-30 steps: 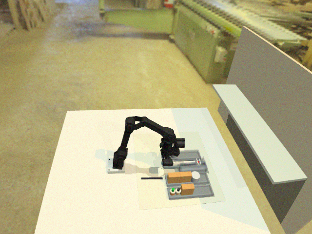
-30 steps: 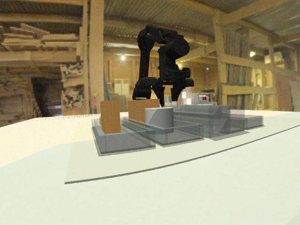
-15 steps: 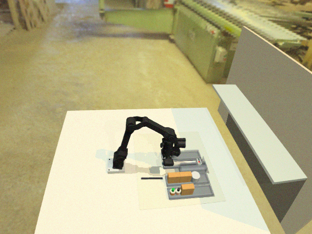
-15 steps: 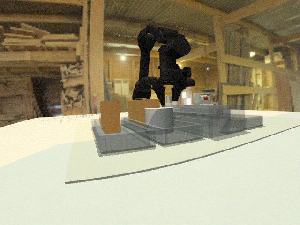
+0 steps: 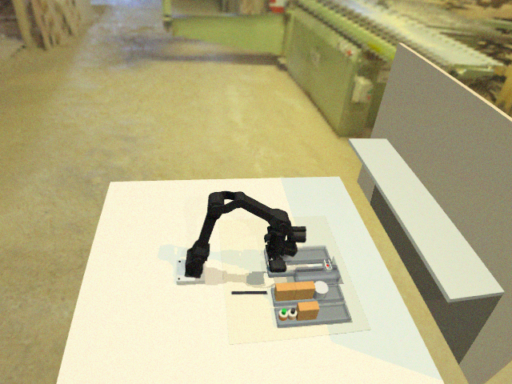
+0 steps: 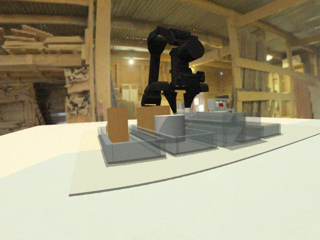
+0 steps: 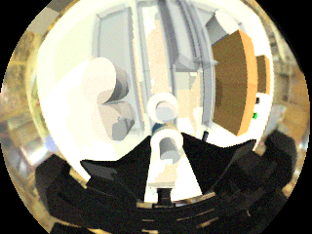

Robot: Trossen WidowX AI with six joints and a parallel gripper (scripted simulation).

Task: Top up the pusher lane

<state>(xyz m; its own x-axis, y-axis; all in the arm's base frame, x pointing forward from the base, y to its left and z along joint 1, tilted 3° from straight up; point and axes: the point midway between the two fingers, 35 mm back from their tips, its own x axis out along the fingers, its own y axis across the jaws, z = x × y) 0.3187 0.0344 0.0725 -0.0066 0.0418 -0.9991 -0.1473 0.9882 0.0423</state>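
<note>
My gripper tip is 11 cm to the left of the black bar, 9 cm past it and 4 cm above it. Also, from my gripper tip: red mark 23 cm ahead, 2 cm above; then green-lidded jar 21 cm to the right, 4 cm ahead, 1 cm below; then sprung lane 16 cm ahead, 3 cm below.
</note>
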